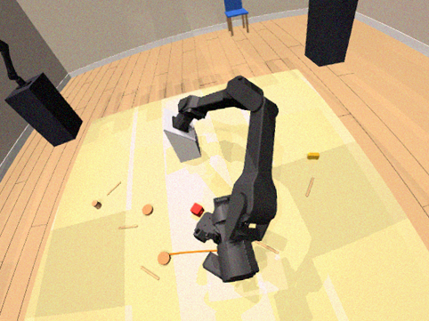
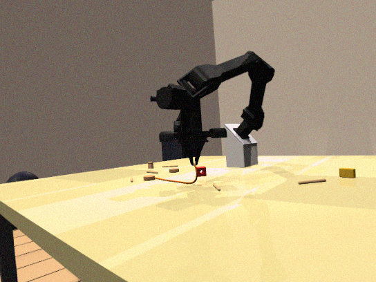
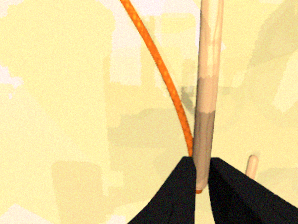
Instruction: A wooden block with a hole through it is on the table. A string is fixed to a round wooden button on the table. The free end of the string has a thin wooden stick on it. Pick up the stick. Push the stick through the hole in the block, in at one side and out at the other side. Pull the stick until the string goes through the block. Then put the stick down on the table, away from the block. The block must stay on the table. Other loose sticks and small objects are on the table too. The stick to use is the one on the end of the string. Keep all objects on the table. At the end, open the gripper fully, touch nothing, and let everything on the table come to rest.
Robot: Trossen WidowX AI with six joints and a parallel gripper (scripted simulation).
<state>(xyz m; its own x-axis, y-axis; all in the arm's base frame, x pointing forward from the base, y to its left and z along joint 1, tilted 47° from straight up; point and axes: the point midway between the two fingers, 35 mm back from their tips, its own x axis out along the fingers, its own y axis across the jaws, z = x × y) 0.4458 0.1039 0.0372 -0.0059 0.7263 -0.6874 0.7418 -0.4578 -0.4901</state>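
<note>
Right now my gripper tip is 160 mm past the red block, 100 mm to the left of it and 40 mm above it. Also, from my gripper tip: thin wooden stick (10 mm behind, 10 mm to the right); yellow block (240 mm behind, 340 mm to the left, 50 mm below); round wooden button (20 mm behind, 230 mm to the right, 50 mm below).
</note>
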